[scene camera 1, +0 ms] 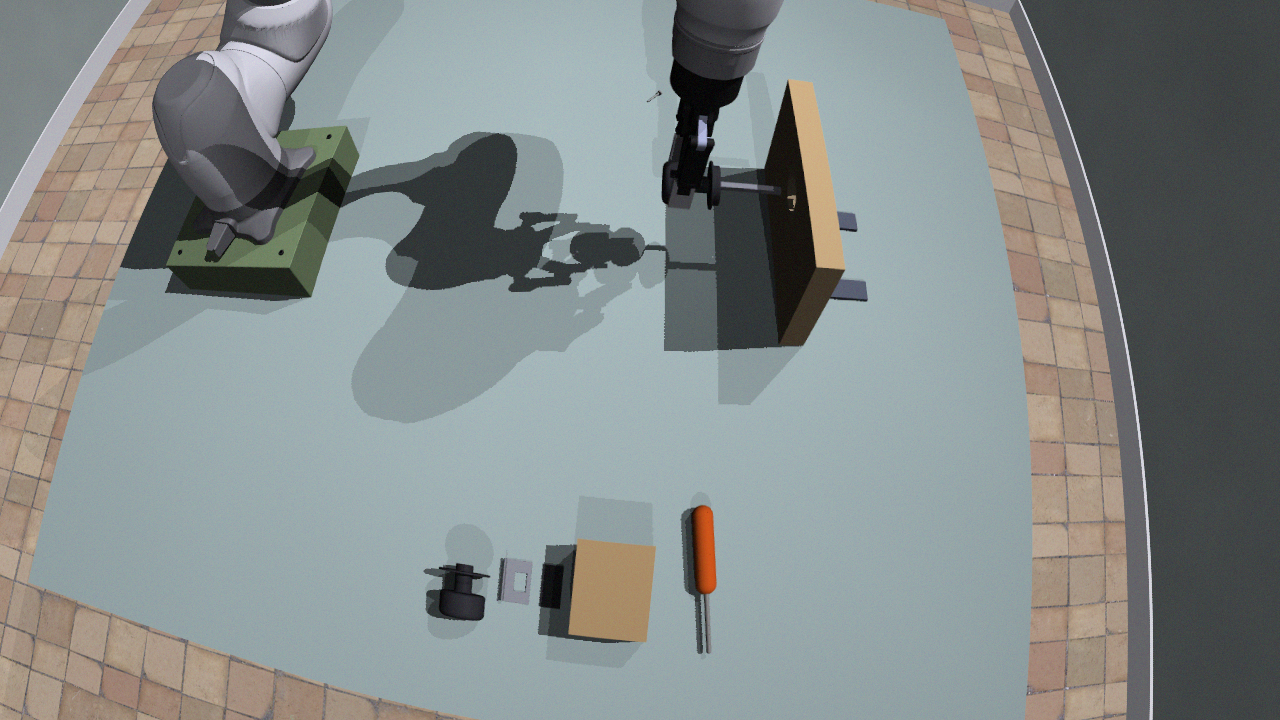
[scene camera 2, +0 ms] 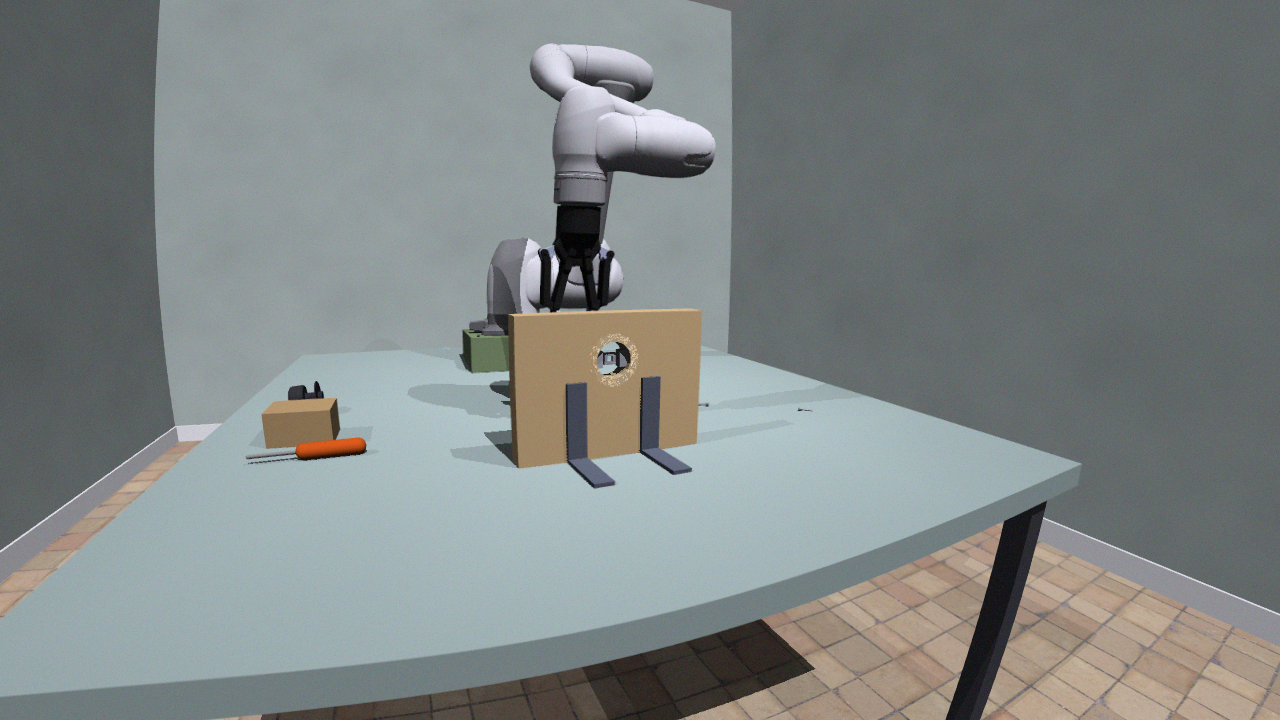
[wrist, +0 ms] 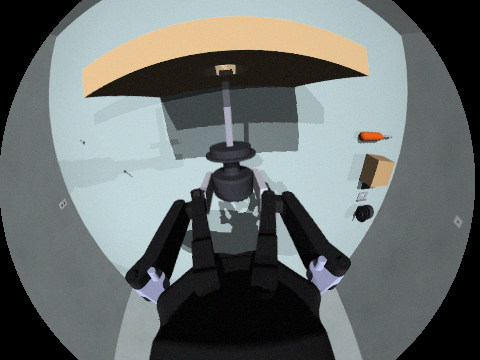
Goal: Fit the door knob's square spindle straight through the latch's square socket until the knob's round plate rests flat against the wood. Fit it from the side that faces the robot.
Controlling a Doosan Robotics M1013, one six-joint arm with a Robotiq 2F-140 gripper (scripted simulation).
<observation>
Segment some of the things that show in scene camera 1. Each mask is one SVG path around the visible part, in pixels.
My gripper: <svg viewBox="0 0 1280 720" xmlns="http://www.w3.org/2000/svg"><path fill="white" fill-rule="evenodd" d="M674 59L670 74L670 84L674 92L680 97L680 103L676 115L678 124L675 128L676 133L674 134L668 161L678 161L679 163L677 170L670 171L670 178L674 179L668 199L668 207L690 209L695 189L700 189L710 153L715 146L715 141L711 137L715 121L717 121L719 116L718 108L732 103L737 98L744 76L732 80L704 78L684 69Z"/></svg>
An orange-handled screwdriver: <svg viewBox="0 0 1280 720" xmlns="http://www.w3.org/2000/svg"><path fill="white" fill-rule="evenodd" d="M700 505L692 512L695 587L699 593L704 594L706 652L710 654L709 594L715 590L717 585L714 523L711 508L706 505Z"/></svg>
A wooden block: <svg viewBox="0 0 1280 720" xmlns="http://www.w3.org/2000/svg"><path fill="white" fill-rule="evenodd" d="M578 539L568 634L647 642L656 546Z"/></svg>
</observation>
